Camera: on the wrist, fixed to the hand. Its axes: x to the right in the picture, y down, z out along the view.
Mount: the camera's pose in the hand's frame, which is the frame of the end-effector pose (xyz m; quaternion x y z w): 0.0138 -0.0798 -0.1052 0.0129 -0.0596 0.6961 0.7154
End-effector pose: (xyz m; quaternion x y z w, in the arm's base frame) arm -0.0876 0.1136 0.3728 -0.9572 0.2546 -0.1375 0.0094
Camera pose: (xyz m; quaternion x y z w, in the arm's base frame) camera -0.0656 0.1818 0.4846 -0.5156 0.8461 -0.0381 0.1300
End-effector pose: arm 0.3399 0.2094 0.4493 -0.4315 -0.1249 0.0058 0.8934
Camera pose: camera 0.3695 0.0800 0.4512 -0.3838 0.1578 0.6534 0.6332
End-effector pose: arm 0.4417 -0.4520 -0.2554 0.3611 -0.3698 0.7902 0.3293
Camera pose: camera 0.4629 -0.3213 -0.2655 -0.0523 0.5253 -0.7778 0.3412
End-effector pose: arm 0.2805 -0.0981 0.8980 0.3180 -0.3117 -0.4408 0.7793
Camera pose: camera 0.3279 -0.1197 0.7759 -0.0057 -0.4965 0.2122 0.8417
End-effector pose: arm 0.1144 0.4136 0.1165 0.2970 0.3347 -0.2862 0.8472
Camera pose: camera 0.0265 0.4301 0.0184 0.4393 -0.0215 0.3630 0.8214
